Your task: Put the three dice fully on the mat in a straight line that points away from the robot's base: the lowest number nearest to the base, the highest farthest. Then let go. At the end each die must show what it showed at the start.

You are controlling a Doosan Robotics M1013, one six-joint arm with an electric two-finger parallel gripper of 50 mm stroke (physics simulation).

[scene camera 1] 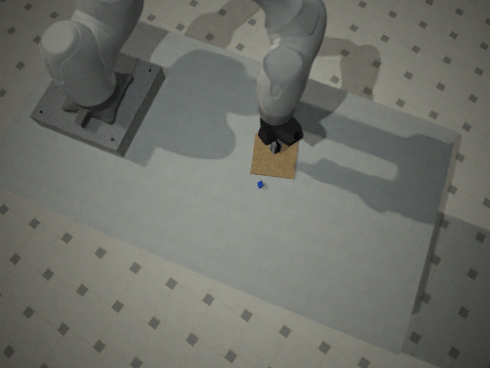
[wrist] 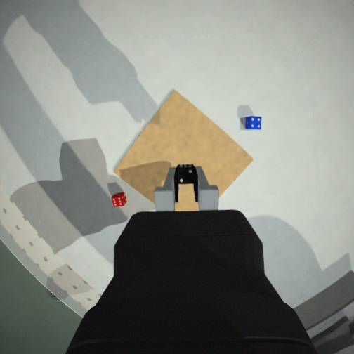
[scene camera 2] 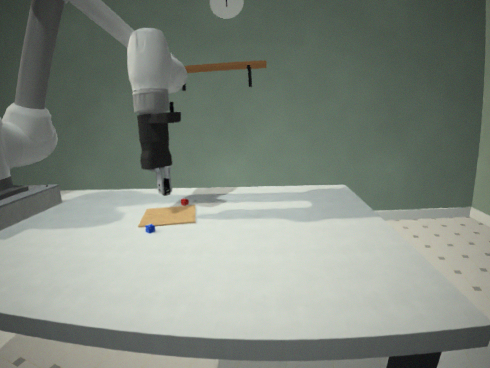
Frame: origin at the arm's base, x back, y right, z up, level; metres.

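Where they show: gripper, fingertip midpoint: (scene camera 1: 275, 149) (scene camera 2: 165, 192); arm's base at its link origin: (scene camera 1: 98, 93).
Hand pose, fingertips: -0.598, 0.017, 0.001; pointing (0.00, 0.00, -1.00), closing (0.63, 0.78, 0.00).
Note:
Things, the pixels of their top centre, and the offset from my fingertips, as dx, dy, dz. Level surfaces: height alone.
- tan square mat at its top centre: (scene camera 2: 168, 214) (scene camera 1: 274, 155) -0.002, -0.004, -0.062
- blue die at its top centre: (scene camera 2: 149, 225) (scene camera 1: 260, 183) +0.014, +0.104, -0.050
- red die at its top centre: (scene camera 2: 184, 199) -0.024, -0.106, -0.050
- table at its surface level: dz -0.067
My gripper (scene camera 1: 275, 148) (scene camera 2: 164, 189) (wrist: 185, 177) is shut on the black die (wrist: 186, 174), held above the mat; two white pips show on its face towards the wrist camera. The tan square mat (scene camera 1: 274, 165) (scene camera 2: 170, 216) (wrist: 185, 125) lies flat on the table. The blue die (scene camera 1: 260, 184) (scene camera 2: 150, 229) (wrist: 253, 123) lies off the mat, beside its near edge in scene view 2; a face with four pips shows. The red die (scene camera 2: 184, 202) (wrist: 119, 200) lies off the mat on the opposite side; a face with six pips seems to show. Scene view 1 does not show it.
The robot's base plate (scene camera 1: 137, 95) (scene camera 2: 42, 200) stands on the table (scene camera 1: 200, 220) (scene camera 2: 250, 280), left of the mat in both scene views. The arm's shadows fall across the table and part of the mat. A wooden wall shelf (scene camera 2: 225, 66) hangs behind the table.

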